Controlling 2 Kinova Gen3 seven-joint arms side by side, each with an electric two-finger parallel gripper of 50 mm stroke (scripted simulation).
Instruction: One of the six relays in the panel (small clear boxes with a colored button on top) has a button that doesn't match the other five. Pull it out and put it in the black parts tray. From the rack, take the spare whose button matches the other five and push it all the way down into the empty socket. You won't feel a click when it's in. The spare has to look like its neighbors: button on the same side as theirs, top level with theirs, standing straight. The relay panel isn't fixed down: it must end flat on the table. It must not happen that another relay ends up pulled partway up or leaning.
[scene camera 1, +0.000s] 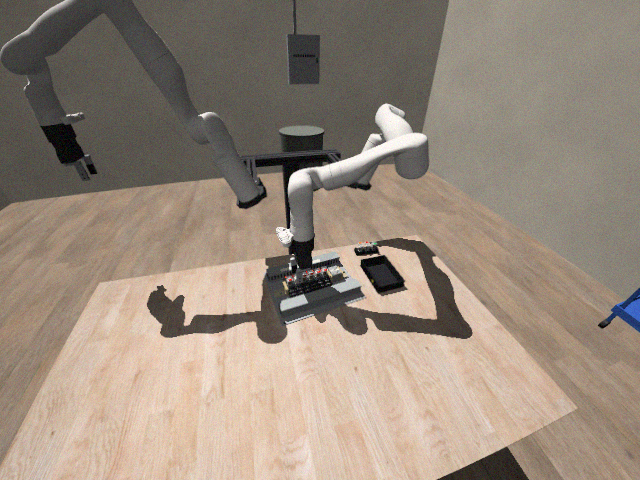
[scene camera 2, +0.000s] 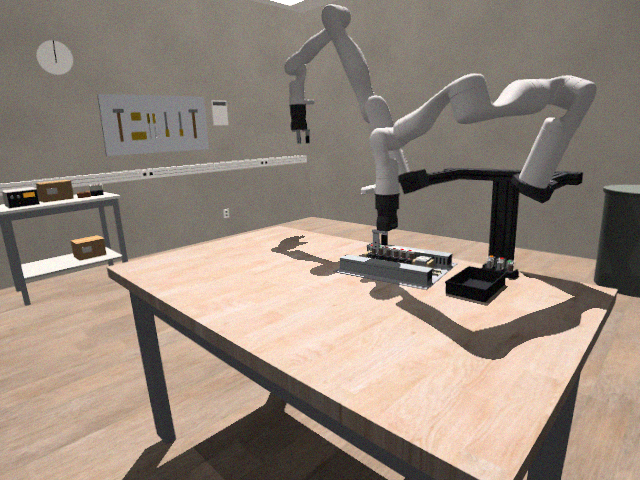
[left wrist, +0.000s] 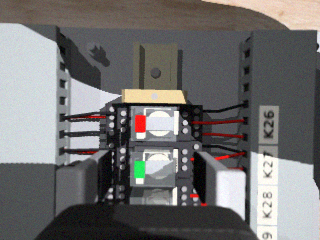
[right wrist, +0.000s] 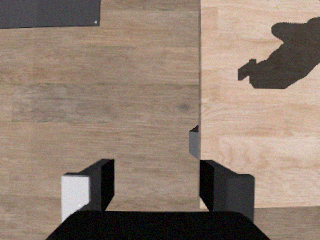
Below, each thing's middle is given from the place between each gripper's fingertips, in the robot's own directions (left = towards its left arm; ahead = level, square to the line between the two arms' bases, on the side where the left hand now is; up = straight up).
Scene:
The relay panel (scene camera 1: 313, 298) is 60 mm to the left of my left hand (scene camera 2: 380, 246) and 60 mm below it. From my left hand the other things lie so: black parts tray (scene camera 2: 473, 276): 340 mm to the left, 60 mm below, 50 mm ahead.
The relay panel is 35 cm ahead of my right hand (scene camera 1: 90, 177), 69 cm to the left of it and 40 cm below it. From my right hand the other things lie so: black parts tray: 40 cm ahead, 96 cm to the left, 41 cm below.

